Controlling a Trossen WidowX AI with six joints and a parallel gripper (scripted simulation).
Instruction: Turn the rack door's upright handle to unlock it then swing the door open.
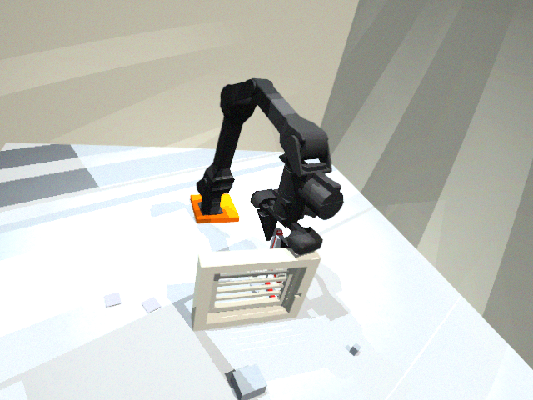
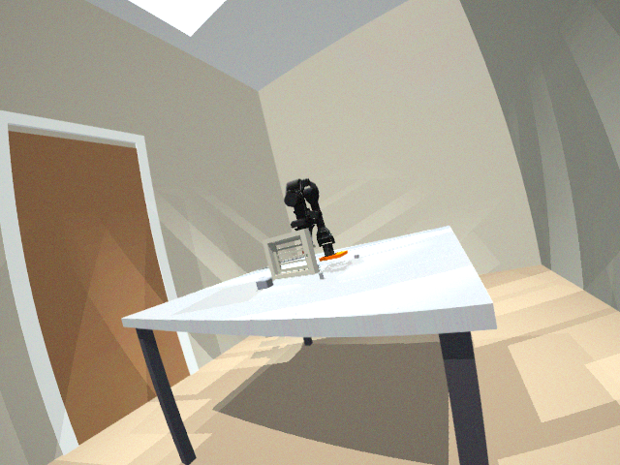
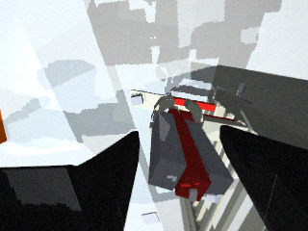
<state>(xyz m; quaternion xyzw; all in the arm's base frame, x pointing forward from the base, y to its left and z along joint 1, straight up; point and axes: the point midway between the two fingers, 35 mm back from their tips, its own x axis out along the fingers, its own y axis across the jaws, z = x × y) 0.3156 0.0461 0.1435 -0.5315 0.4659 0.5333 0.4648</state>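
Right now the door handle is 2 cm below my gripper tip and 1 cm to the right of it. Also, from my gripper tip: small cube 22 cm ahead, 12 cm to the left, 12 cm below.
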